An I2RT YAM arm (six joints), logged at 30 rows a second.
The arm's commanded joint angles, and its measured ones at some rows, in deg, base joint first. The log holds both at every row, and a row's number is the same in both.
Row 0, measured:
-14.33 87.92 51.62 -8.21 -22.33 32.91
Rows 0 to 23, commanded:
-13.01 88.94 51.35 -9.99 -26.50 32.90
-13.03 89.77 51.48 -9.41 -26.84 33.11
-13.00 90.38 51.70 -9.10 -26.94 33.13
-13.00 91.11 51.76 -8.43 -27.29 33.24
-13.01 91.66 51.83 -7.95 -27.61 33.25
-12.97 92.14 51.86 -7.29 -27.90 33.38
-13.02 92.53 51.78 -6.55 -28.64 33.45
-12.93 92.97 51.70 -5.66 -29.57 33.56
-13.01 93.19 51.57 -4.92 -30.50 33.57
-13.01 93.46 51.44 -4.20 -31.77 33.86
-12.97 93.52 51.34 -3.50 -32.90 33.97
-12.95 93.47 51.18 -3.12 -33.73 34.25
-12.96 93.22 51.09 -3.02 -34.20 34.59
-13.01 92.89 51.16 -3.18 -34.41 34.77
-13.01 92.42 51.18 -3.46 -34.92 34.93
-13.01 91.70 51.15 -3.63 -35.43 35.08
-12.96 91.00 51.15 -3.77 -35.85 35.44
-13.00 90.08 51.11 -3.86 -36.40 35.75
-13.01 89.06 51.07 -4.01 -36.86 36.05
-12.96 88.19 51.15 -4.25 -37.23 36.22
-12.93 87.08 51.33 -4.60 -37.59 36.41
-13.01 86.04 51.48 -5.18 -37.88 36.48
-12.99 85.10 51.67 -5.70 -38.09 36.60
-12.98 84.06 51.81 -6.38 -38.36 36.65
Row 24, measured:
-15.42 88.71 51.70 -3.97 -26.65 35.29
